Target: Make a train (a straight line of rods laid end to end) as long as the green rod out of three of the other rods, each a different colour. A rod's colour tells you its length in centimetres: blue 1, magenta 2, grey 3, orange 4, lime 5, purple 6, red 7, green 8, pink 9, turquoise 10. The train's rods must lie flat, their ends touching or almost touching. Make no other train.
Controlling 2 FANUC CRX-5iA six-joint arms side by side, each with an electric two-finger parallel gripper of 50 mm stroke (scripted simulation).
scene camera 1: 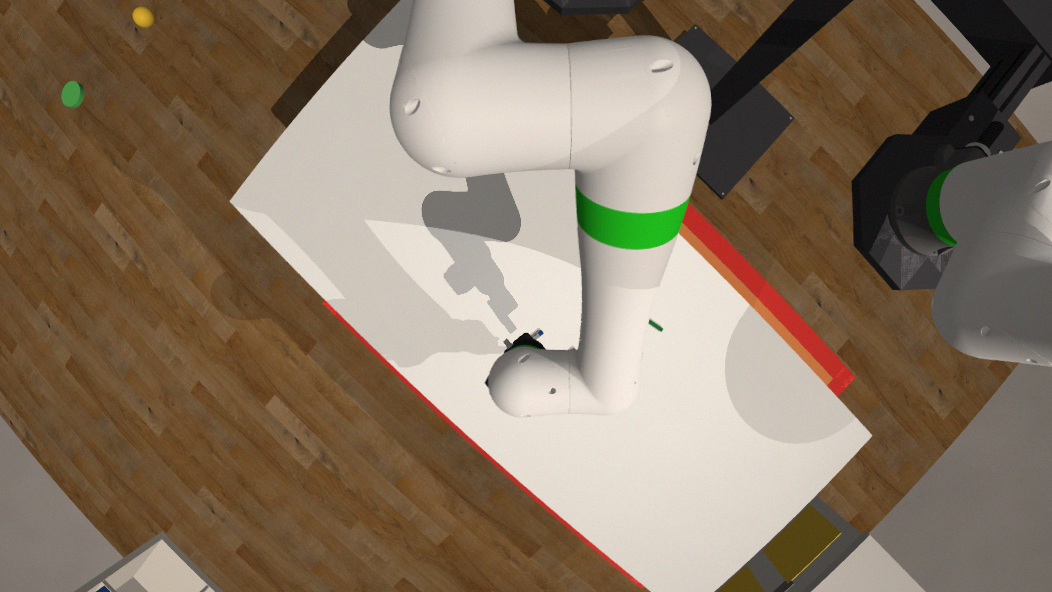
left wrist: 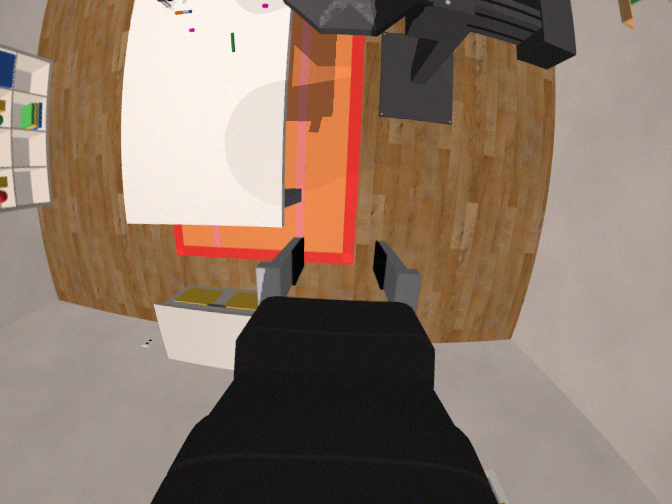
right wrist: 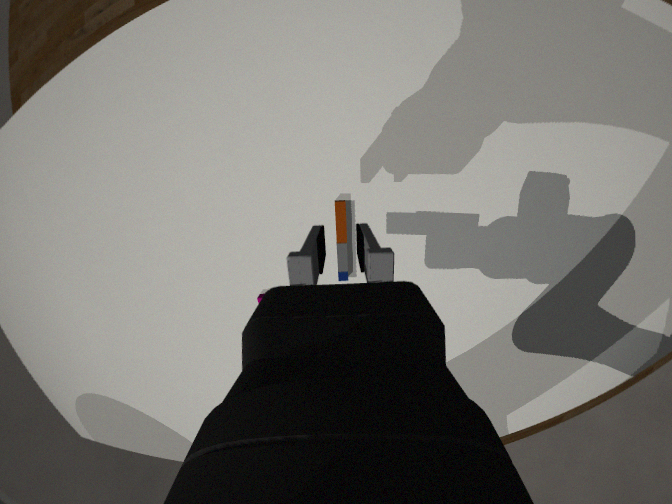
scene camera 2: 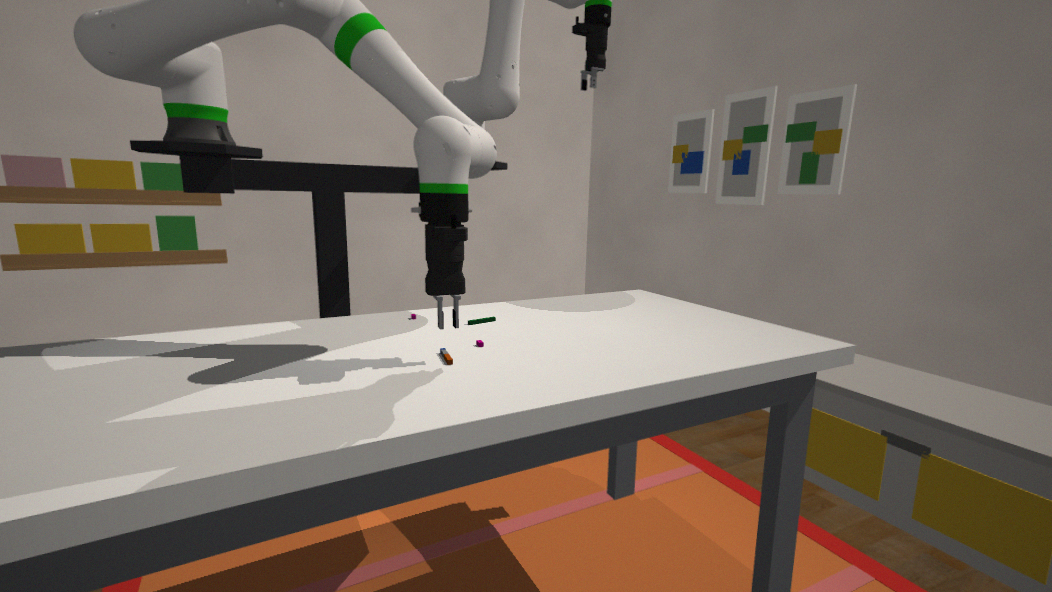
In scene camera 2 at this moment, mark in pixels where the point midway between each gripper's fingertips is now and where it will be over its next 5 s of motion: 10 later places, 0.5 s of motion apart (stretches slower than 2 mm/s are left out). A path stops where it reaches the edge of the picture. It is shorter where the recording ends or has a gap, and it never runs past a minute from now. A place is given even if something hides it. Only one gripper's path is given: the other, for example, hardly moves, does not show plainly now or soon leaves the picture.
The right gripper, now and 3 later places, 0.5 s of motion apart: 448, 327; 447, 315; 447, 300; 447, 275
